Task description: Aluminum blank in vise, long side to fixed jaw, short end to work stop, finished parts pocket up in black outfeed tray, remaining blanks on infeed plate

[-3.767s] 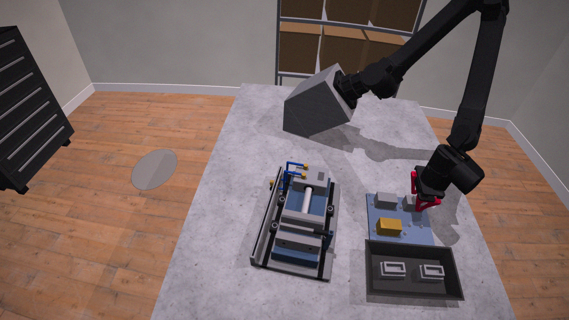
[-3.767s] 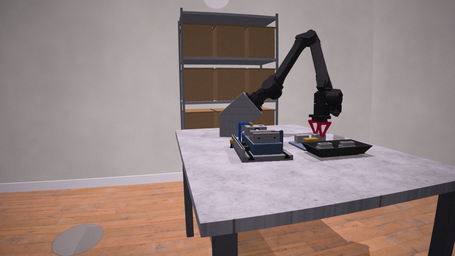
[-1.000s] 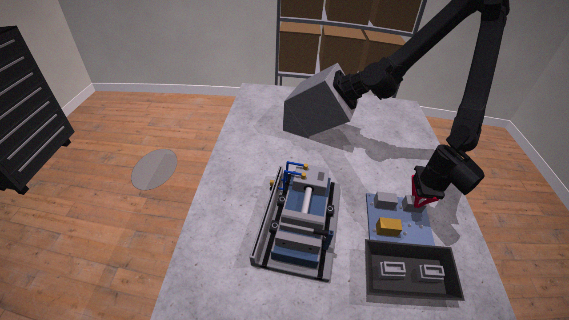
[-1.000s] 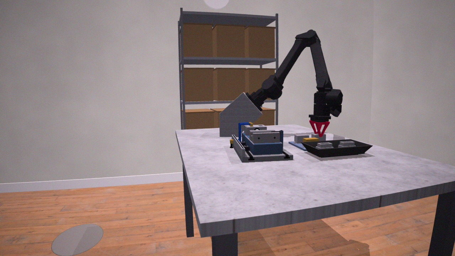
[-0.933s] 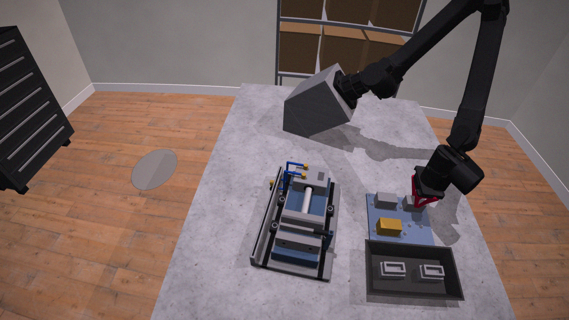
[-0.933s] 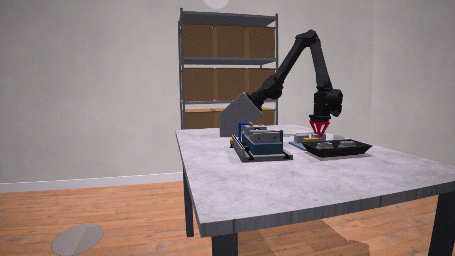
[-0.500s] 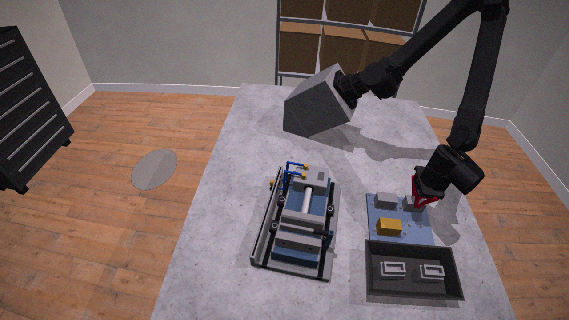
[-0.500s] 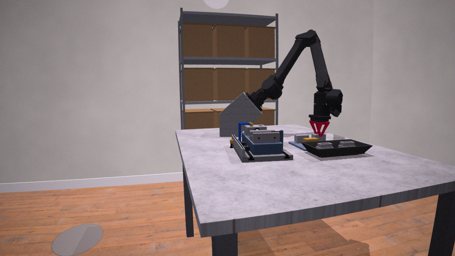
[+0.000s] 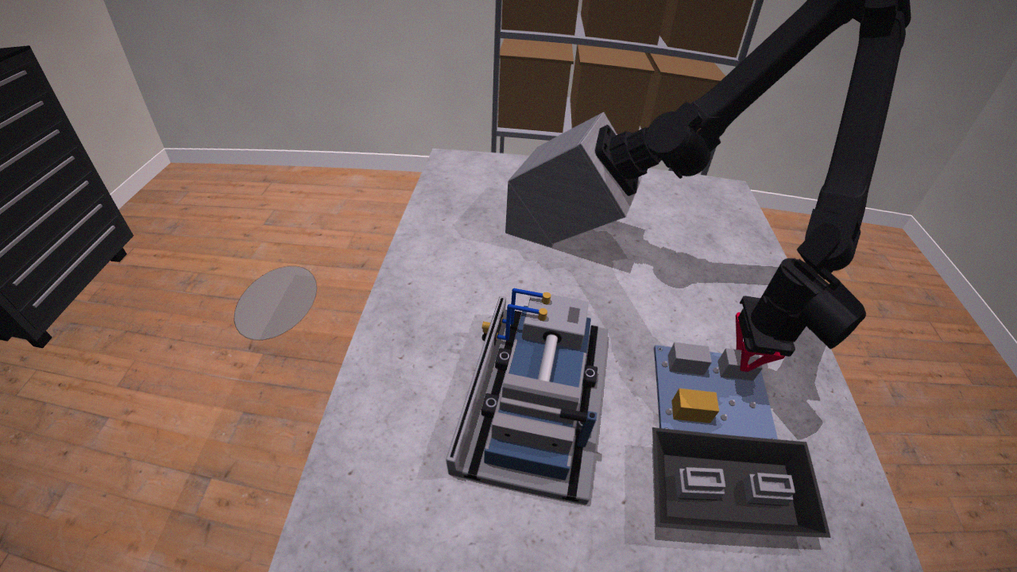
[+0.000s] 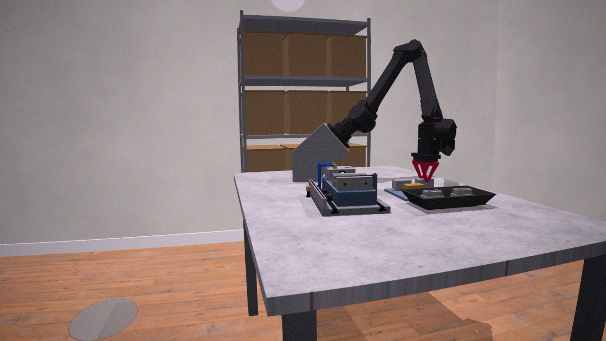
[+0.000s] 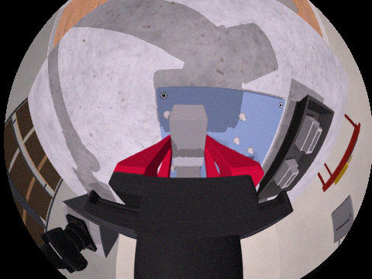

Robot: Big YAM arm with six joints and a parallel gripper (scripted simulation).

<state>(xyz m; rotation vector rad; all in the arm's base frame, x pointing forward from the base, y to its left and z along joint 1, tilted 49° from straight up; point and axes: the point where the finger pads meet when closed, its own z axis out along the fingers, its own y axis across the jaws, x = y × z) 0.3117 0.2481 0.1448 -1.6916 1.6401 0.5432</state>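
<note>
Right now the work stop rod is 26 cm to the right of my hand, 20 cm ahead of it and 5 cm above it. Round my hand: yellow brass blank 10 cm ahead, 8 cm to the right, 2 cm below; then blue infeed plate 5 cm ahead, 4 cm to the right, 4 cm below.
</note>
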